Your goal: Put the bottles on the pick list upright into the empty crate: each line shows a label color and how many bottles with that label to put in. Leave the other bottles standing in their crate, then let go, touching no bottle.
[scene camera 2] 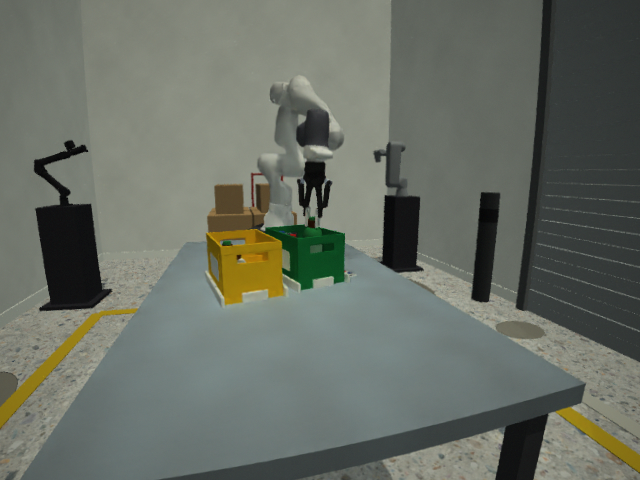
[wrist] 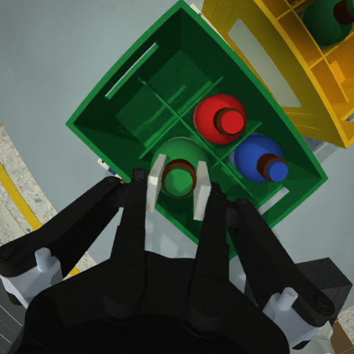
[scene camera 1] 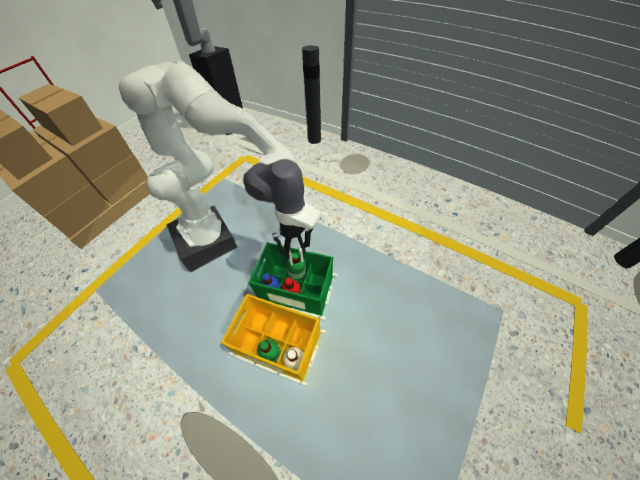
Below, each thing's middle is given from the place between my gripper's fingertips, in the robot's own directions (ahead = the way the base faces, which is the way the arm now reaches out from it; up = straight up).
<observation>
My hand is 10 cm above the red bottle (wrist: 220, 118), 8 cm to the left of it and 2 cm short of it.
</observation>
